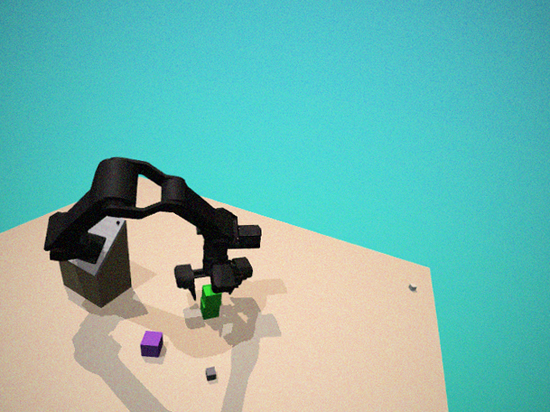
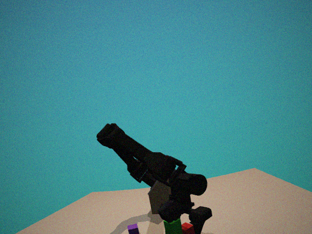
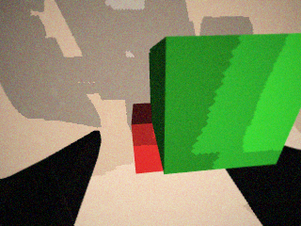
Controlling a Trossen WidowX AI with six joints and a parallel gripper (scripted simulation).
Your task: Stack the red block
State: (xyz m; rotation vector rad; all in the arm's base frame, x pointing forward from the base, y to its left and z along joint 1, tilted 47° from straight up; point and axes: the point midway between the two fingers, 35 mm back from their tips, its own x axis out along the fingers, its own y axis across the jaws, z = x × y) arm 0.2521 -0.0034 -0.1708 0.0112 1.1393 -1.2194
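The red block is 10 mm above my gripper tip. From my gripper tip the other things lie so: small grey cube: 190 mm to the right, 100 mm ahead; purple cube: 190 mm to the right, 40 mm behind, 10 mm above.
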